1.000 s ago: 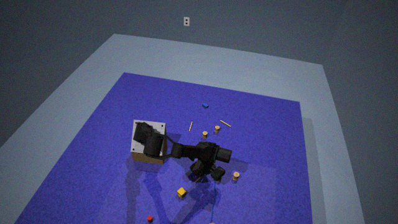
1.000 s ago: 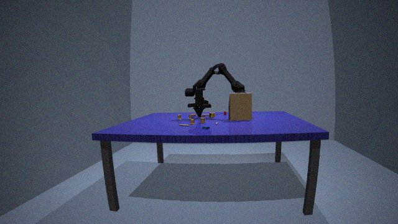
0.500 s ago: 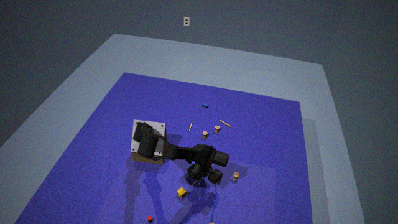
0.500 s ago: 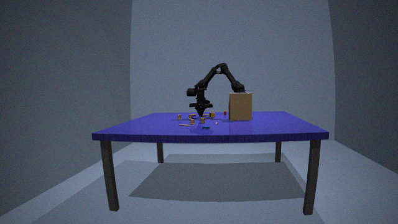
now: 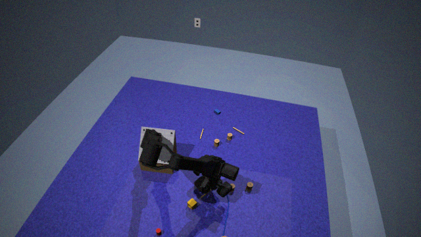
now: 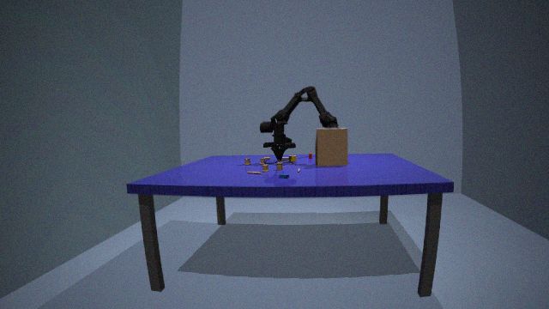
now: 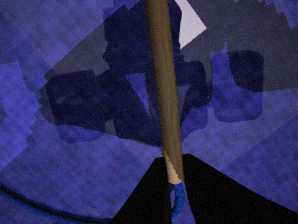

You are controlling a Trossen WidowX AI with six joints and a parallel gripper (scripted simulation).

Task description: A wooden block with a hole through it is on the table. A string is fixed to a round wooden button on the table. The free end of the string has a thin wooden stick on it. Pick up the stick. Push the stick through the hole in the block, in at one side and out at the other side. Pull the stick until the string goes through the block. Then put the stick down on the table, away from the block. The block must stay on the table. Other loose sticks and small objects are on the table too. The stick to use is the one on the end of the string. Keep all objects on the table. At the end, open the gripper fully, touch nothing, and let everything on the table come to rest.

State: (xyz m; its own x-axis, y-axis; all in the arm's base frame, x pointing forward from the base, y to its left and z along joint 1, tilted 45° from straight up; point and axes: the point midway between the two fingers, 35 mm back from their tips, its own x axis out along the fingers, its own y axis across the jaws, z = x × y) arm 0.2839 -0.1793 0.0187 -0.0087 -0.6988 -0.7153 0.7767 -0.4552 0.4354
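Now: gripper tip 9 cm to the left of the yellow wooden block and 8 cm past it. From my gripper tip the other things lie so: red object: 23 cm to the right, 19 cm behind; thin wooden stick: 1 cm to the right, 1 cm behind; round wooden button: 23 cm to the right, 7 cm ahead, 1 cm below.
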